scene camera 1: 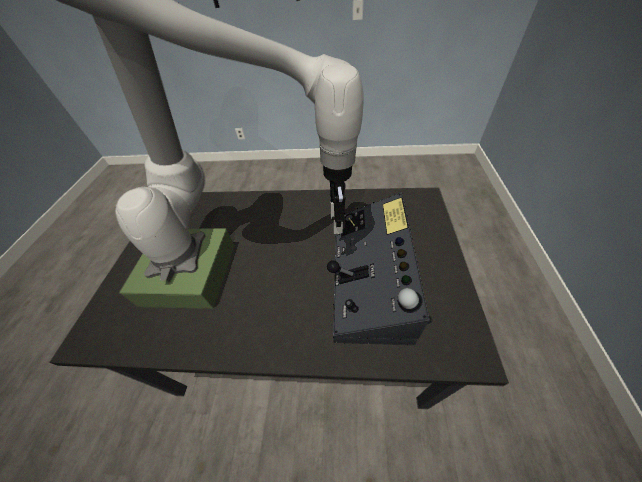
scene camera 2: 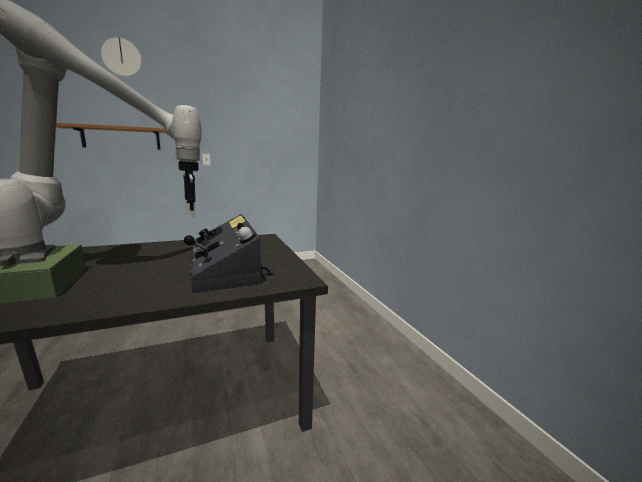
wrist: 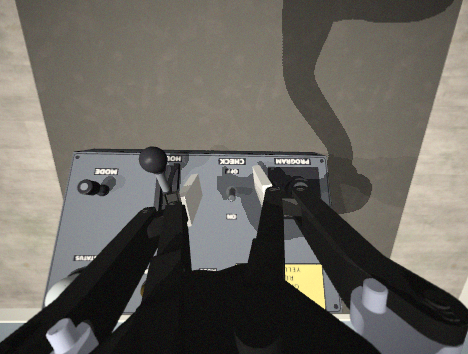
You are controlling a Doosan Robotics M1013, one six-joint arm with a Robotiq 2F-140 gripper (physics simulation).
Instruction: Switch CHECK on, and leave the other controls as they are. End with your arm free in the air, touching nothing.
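Frame: origin at the arm's base, x ahead, y left, z up, level; millimetres.
Seen in the pictures: gripper, fingertip midpoint: point(scene camera 1: 336, 224) point(scene camera 2: 190, 216) point(wrist: 226, 180); arm's base, origin of the base link: point(scene camera 1: 177, 254) point(scene camera 2: 18, 257).
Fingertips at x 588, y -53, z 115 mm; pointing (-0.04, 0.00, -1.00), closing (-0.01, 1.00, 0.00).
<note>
Pixels of each thing's top centre, then the offset from my fingertips to it. "spot": a spot on its surface instead.
- small CHECK toggle, middle of its top: point(wrist: 232, 198) dy -1, dx +53, dz -77 mm
- OFF label, surface spot: point(wrist: 232, 171) spot: dy +5, dx +24, dz -144 mm
- CYCLE lever, middle of its top: point(wrist: 147, 162) point(scene camera 1: 332, 263) point(scene camera 2: 188, 235) dy -110, dx -27, dz -55 mm
- MODE switch, middle of its top: point(wrist: 83, 195) point(scene camera 1: 353, 302) dy -238, dx +15, dz -80 mm
- white dome, surface spot: point(scene camera 1: 408, 298) point(scene camera 2: 244, 229) spot: dy -282, dx +149, dz -8 mm
The dark grey sloped control panel point(scene camera 1: 375, 313) point(scene camera 2: 228, 270) point(wrist: 120, 225) stands on the table. In the wrist view, the small CHECK toggle point(wrist: 232, 195) sits between the OFF label point(wrist: 232, 171) and the ON label point(wrist: 231, 216), and its tip leans toward ON. My gripper point(scene camera 1: 335, 219) point(scene camera 2: 190, 210) point(wrist: 226, 180) is open and empty, its pads wide apart in the air above the panel. In the wrist view the pads appear on either side of the toggle, apart from it. The toggle is too small and shadowed to read in the scene views.
Beside CHECK are the black-ball HOLD/CYCLE lever point(scene camera 1: 333, 266) point(scene camera 2: 189, 240) point(wrist: 153, 160) and the PROGRAM knob point(wrist: 300, 185), partly behind a finger. The MODE switch point(scene camera 1: 351, 305) point(wrist: 89, 187), several coloured lamps and a white dome point(scene camera 1: 408, 298) point(scene camera 2: 244, 233) are also on the panel.
</note>
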